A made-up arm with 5 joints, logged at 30 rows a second.
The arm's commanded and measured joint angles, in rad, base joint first. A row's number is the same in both.
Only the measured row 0 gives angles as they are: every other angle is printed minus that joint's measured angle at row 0.
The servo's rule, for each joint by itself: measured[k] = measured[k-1] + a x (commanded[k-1-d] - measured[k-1]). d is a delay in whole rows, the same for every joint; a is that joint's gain. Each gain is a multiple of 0.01, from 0.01 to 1. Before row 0 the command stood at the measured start. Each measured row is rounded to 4 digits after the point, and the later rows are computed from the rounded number. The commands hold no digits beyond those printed.
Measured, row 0:
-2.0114 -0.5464 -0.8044 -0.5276 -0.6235
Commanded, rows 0 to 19:
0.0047 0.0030 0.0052 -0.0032 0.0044
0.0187 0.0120 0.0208 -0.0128 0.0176
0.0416 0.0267 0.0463 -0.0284 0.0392
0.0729 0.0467 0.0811 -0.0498 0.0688
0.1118 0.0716 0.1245 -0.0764 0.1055
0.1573 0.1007 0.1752 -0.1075 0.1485
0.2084 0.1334 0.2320 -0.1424 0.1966
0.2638 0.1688 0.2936 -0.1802 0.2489
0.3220 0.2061 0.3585 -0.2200 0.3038
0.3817 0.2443 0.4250 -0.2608 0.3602
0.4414 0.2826 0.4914 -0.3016 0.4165
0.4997 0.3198 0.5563 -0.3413 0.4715
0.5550 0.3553 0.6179 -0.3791 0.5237
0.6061 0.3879 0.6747 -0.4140 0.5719
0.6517 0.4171 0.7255 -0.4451 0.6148
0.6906 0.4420 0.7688 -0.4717 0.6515
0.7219 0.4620 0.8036 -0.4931 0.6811
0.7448 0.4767 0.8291 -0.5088 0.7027
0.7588 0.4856 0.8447 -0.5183 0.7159
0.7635 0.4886 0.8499 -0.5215 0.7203
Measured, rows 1 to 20:
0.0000 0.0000 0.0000 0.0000 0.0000
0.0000 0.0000 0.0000 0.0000 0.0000
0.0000 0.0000 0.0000 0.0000 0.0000
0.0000 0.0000 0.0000 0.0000 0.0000
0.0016 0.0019 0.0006 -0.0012 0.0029
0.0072 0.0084 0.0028 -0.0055 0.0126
0.0186 0.0201 0.0076 -0.0140 0.0302
0.0365 0.0371 0.0157 -0.0272 0.0557
0.0613 0.0592 0.0277 -0.0454 0.0886
0.0930 0.0858 0.0439 -0.0684 0.1281
0.1311 0.1163 0.0646 -0.0958 0.1733
0.1749 0.1499 0.0898 -0.1270 0.2232
0.2234 0.1859 0.1194 -0.1614 0.2764
0.2756 0.2233 0.1530 -0.1982 0.3317
0.3303 0.2613 0.1902 -0.2365 0.3877
0.3862 0.2987 0.2305 -0.2753 0.4430
0.4419 0.3349 0.2731 -0.3137 0.4963
0.4961 0.3688 0.3173 -0.3508 0.5462
0.5474 0.3997 0.3622 -0.3857 0.5915
0.5947 0.4268 0.4069 -0.4175 0.6311
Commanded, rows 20 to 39:
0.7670 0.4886 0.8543 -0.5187 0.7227
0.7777 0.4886 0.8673 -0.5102 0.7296
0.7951 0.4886 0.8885 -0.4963 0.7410
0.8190 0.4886 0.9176 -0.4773 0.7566
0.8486 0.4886 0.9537 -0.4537 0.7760
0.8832 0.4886 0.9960 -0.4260 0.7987
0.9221 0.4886 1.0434 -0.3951 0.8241
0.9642 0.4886 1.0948 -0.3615 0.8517
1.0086 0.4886 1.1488 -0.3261 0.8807
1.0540 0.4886 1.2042 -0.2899 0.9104
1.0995 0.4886 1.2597 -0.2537 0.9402
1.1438 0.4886 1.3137 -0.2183 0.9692
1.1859 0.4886 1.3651 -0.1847 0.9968
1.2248 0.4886 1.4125 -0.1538 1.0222
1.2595 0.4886 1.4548 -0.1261 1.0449
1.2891 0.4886 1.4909 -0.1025 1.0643
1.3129 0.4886 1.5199 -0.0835 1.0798
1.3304 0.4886 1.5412 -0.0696 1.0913
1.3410 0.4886 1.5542 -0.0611 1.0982
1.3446 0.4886 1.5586 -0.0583 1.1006
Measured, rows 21 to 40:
0.6367 0.4493 0.4505 -0.4455 0.6641
0.6724 0.4668 0.4921 -0.4689 0.6896
0.7009 0.4788 0.5309 -0.4872 0.7070
0.7216 0.4851 0.5660 -0.4999 0.7158
0.7366 0.4873 0.5977 -0.5069 0.7204
0.7502 0.4881 0.6274 -0.5081 0.7265
0.7650 0.4884 0.6561 -0.5037 0.7361
0.7828 0.4885 0.6849 -0.4939 0.7496
0.8045 0.4886 0.7145 -0.4790 0.7670
0.8305 0.4886 0.7455 -0.4594 0.7879
0.8607 0.4886 0.7783 -0.4356 0.8118
0.8949 0.4886 0.8131 -0.4082 0.8381
0.9324 0.4886 0.8500 -0.3778 0.8662
0.9725 0.4886 0.8890 -0.3453 0.8954
1.0144 0.4886 0.9298 -0.3114 0.9250
1.0571 0.4886 0.9720 -0.2770 0.9542
1.0996 0.4886 1.0152 -0.2428 0.9823
1.1409 0.4886 1.0589 -0.2099 1.0086
1.1800 0.4886 1.1024 -0.1789 1.0326
1.2160 0.4886 1.1451 -0.1506 1.0535

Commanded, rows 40 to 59:
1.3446 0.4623 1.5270 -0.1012 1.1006
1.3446 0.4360 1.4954 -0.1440 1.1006
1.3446 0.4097 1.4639 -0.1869 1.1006
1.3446 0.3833 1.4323 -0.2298 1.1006
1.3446 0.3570 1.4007 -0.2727 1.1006
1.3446 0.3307 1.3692 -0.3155 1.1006
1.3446 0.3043 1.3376 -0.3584 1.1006
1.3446 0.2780 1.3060 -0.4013 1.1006
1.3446 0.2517 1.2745 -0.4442 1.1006
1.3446 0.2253 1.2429 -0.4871 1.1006
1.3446 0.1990 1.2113 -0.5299 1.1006
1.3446 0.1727 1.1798 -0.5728 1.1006
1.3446 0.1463 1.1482 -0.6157 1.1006
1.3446 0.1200 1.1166 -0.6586 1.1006
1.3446 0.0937 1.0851 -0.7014 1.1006
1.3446 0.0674 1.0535 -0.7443 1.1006
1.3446 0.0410 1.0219 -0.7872 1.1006
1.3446 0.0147 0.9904 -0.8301 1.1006
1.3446 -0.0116 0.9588 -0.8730 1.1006
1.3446 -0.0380 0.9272 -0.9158 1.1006
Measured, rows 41 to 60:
1.2480 0.4886 1.1863 -0.1258 1.0709
1.2752 0.4886 1.2253 -0.1050 1.0844
1.2969 0.4886 1.2615 -0.0888 1.0935
1.3126 0.4886 1.2942 -0.0775 1.0982
1.3232 0.4718 1.3198 -0.0863 1.0998
1.3303 0.4489 1.3391 -0.1076 1.1003
1.3350 0.4238 1.3528 -0.1369 1.1005
1.3382 0.3979 1.3615 -0.1713 1.1006
1.3403 0.3717 1.3658 -0.2088 1.1006
1.3417 0.3455 1.3662 -0.2483 1.1006
1.3427 0.3191 1.3631 -0.2890 1.1006
1.3433 0.2928 1.3568 -0.3306 1.1006
1.3437 0.2665 1.3477 -0.3726 1.1006
1.3440 0.2401 1.3362 -0.4150 1.1006
1.3442 0.2138 1.3225 -0.4575 1.1006
1.3443 0.1875 1.3068 -0.5002 1.1006
1.3444 0.1611 1.2894 -0.5429 1.1006
1.3445 0.1348 1.2704 -0.5857 1.1006
1.3445 0.1085 1.2500 -0.6285 1.1006
1.3445 0.0822 1.2284 -0.6713 1.1006

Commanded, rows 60 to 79:
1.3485 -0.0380 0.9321 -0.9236 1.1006
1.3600 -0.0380 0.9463 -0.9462 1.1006
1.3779 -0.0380 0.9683 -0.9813 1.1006
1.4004 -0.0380 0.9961 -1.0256 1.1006
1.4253 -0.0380 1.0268 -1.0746 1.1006
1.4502 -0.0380 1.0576 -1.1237 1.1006
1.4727 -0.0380 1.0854 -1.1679 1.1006
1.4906 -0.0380 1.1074 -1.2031 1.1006
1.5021 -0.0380 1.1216 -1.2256 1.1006
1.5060 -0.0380 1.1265 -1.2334 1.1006
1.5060 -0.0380 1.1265 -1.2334 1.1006
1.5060 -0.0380 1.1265 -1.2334 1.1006
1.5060 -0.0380 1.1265 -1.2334 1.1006
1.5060 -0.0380 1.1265 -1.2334 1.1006
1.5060 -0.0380 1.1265 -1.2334 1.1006
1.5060 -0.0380 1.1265 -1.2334 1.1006
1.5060 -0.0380 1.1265 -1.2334 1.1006
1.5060 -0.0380 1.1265 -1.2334 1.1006
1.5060 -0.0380 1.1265 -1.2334 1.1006
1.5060 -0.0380 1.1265 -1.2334 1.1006
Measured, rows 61 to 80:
1.3445 0.0558 1.2057 -0.7142 1.1006
1.3445 0.0295 1.1820 -0.7571 1.1006
1.3445 0.0032 1.1574 -0.8000 1.1006
1.3445 -0.0232 1.1321 -0.8428 1.1006
1.3458 -0.0327 1.1101 -0.8727 1.1006
1.3505 -0.0361 1.0921 -0.8999 1.1006
1.3595 -0.0373 1.0785 -0.9300 1.1006
1.3730 -0.0377 1.0694 -0.9654 1.1006
1.3903 -0.0379 1.0647 -1.0058 1.1006
1.4101 -0.0380 1.0639 -1.0494 1.1006
1.4308 -0.0380 1.0663 -1.0932 1.1006
1.4505 -0.0380 1.0708 -1.1339 1.1006
1.4675 -0.0380 1.0764 -1.1678 1.1006
1.4802 -0.0380 1.0819 -1.1921 1.1006
1.4887 -0.0380 1.0868 -1.2074 1.1006
1.4944 -0.0380 1.0912 -1.2170 1.1006
1.4982 -0.0380 1.0951 -1.2231 1.1006
1.5008 -0.0380 1.0986 -1.2269 1.1006
1.5025 -0.0380 1.1017 -1.2293 1.1006
1.5037 -0.0380 1.1044 -1.2308 1.1006

